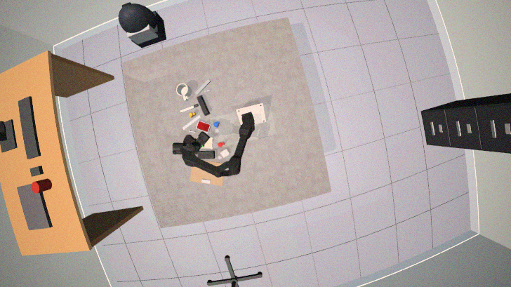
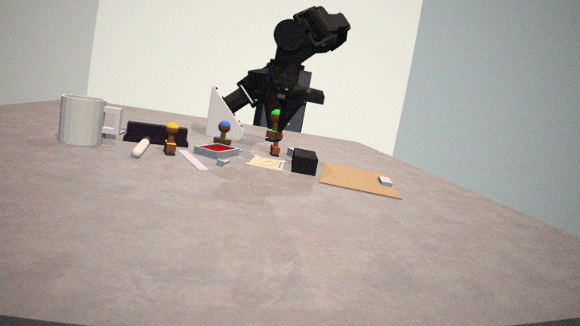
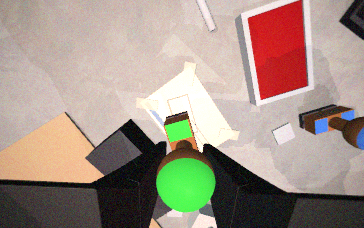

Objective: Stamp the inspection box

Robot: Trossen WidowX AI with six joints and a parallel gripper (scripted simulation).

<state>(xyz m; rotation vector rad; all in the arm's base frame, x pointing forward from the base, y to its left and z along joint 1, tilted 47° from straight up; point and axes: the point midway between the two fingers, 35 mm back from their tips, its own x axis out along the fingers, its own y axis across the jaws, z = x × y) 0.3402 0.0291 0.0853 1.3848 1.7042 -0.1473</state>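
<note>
Now: gripper tip 250 mm to the left of the black bar, 70 mm past it and 60 mm above it. Also, from my gripper tip: cream card 80 mm below, 10 mm behind; then black box 80 mm to the left, 60 mm below; then green-knobbed stamp right at my gripper tip.
</note>
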